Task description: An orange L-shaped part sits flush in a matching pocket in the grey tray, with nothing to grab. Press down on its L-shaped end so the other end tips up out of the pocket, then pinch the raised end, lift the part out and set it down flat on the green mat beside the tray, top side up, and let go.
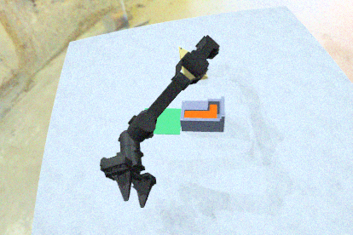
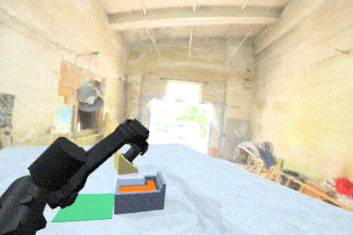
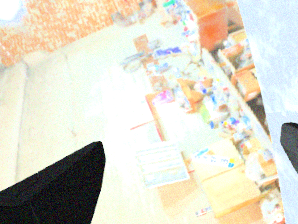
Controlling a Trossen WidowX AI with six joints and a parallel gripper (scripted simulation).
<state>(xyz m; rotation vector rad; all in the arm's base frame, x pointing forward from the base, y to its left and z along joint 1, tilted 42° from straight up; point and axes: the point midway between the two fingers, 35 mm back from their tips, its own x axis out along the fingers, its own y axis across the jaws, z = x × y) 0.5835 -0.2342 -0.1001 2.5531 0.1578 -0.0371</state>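
The orange L-shaped part lies 33 cm behind my gripper tip, 23 cm to the left of it and 10 cm below it. From my gripper tip the other things lie so: green mat 36 cm behind, 7 cm to the left, 16 cm below.
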